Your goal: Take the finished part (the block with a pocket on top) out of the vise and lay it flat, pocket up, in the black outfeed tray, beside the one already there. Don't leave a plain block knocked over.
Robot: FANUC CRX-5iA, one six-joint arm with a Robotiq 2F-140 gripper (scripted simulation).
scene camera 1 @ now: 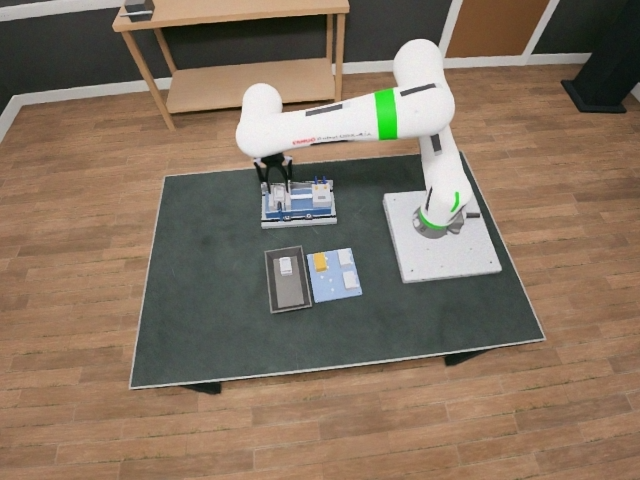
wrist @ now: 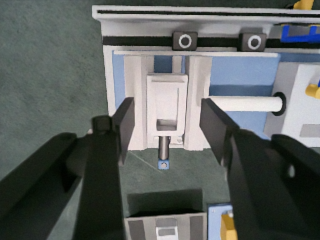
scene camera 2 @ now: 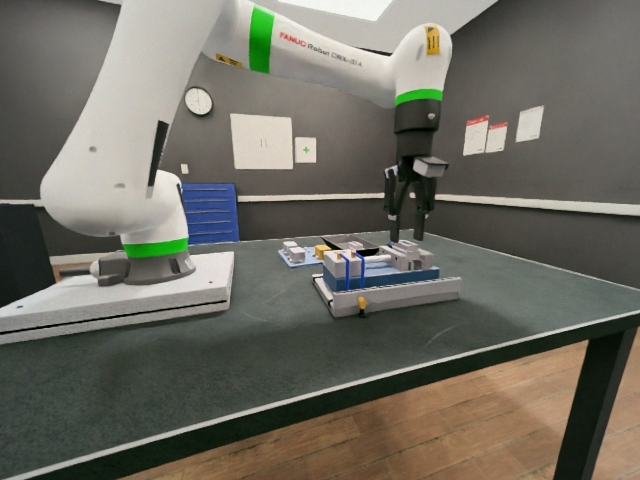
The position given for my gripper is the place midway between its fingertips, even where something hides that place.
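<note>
My gripper (scene camera 2: 406,240), visible too at (scene camera 1: 278,190) and (wrist: 167,112). Light blue plate (scene camera 1: 322,288) in sight.
</note>
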